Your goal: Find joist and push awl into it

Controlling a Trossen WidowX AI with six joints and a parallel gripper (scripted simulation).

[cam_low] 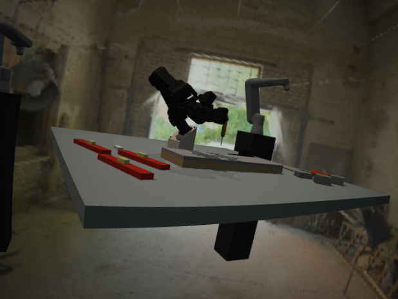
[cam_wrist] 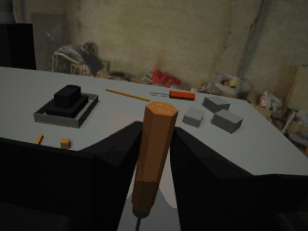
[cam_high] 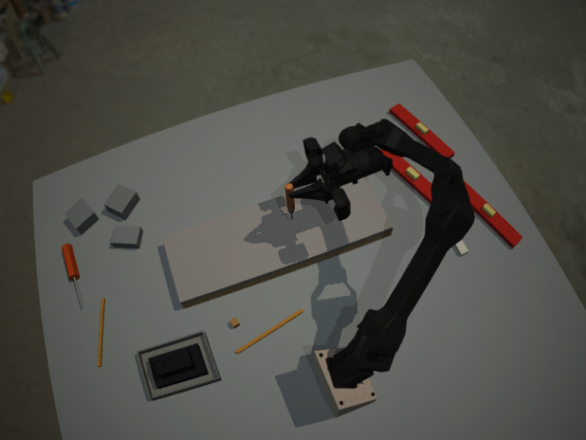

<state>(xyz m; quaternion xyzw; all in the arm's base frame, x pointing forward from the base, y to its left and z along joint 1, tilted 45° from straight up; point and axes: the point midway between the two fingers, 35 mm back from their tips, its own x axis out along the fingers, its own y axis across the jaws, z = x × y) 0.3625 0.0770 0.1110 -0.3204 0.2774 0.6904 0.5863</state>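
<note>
Now: gripper tip 6 cm above the awl. Also, from my gripper tip: stud finder: 33 cm to the left, 26 cm behind, 14 cm below; then grey tray: 32 cm to the left, 26 cm behind, 18 cm below; then small cube: 18 cm below, 18 cm behind, 17 cm to the left.
</note>
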